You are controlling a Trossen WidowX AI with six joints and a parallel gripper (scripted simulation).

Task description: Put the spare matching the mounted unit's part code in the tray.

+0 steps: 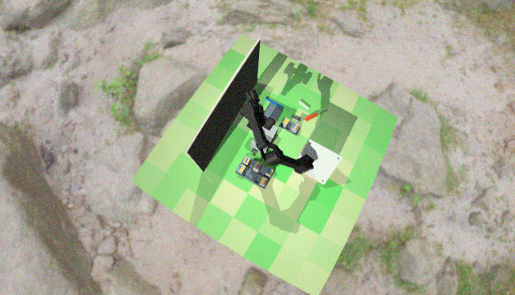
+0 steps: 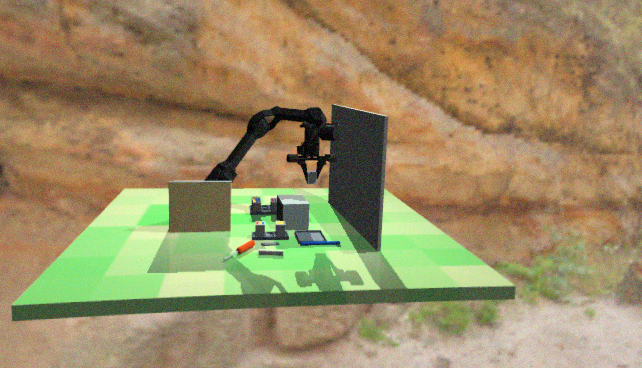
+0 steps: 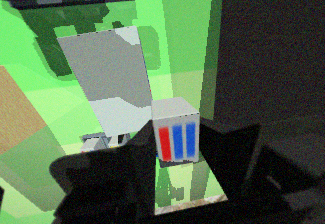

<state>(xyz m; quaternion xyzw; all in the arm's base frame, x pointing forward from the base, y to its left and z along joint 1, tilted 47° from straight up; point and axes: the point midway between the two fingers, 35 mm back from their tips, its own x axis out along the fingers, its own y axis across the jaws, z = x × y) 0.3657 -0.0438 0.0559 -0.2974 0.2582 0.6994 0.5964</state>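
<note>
My gripper tip is 10 mm past the dark tray, 160 mm to the left of it and 170 mm above it. The rest, counted from my gripper tip: small pale bar (140 mm behind, 340 mm to the right, 170 mm below); then grey mounted unit (70 mm behind, 20 mm to the left, 120 mm below); then dark wall panel (160 mm ahead, 50 mm to the left, 50 mm above).
</note>
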